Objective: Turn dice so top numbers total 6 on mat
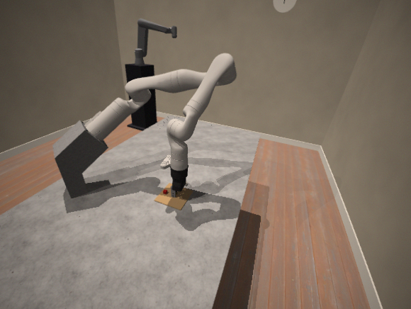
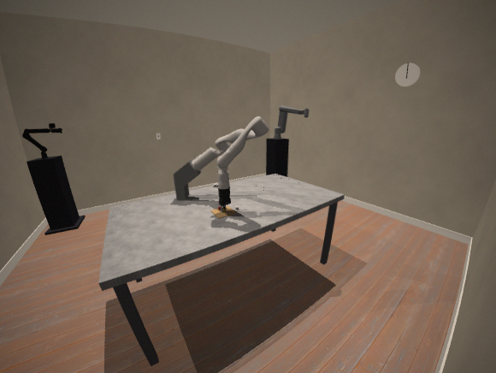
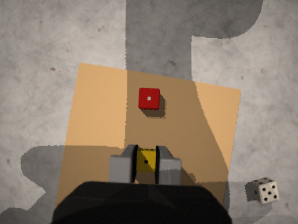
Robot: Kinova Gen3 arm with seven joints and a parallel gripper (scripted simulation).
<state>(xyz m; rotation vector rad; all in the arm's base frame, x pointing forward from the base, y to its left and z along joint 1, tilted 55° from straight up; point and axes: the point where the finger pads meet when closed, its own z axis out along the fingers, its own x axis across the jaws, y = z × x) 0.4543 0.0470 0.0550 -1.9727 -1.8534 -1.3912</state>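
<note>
The yellow die is 1 cm below my hand. Round my hand: tan mat (2 cm below); white die (10 cm to the left, 2 cm below); red die (5 cm behind, 1 cm to the right, 1 cm below).
</note>
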